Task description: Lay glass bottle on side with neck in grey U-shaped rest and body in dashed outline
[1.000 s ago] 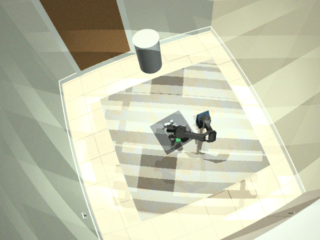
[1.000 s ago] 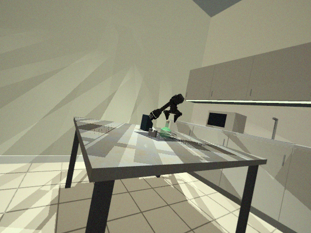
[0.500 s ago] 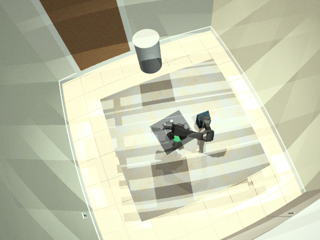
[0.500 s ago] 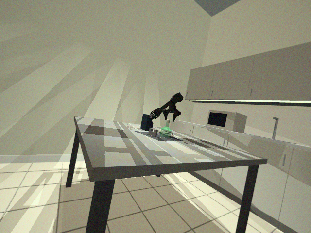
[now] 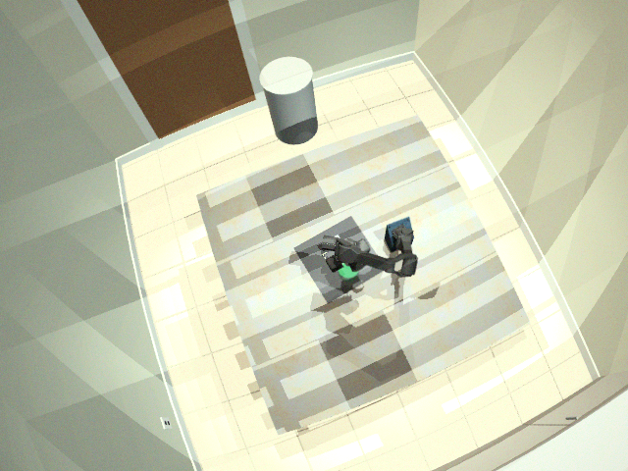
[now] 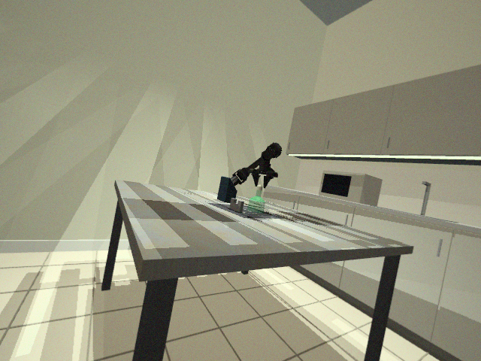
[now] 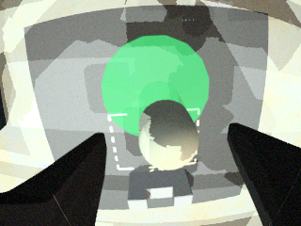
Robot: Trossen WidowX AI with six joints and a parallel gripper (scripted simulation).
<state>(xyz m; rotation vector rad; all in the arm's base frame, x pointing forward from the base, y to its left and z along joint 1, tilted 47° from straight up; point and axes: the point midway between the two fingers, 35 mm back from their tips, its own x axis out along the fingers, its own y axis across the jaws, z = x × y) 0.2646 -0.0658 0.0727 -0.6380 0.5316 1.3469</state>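
Now: the green glass bottle 50 mm below my gripper tip. Also, from my gripper tip: dark grey mat (140 mm below, 80 mm to the right).
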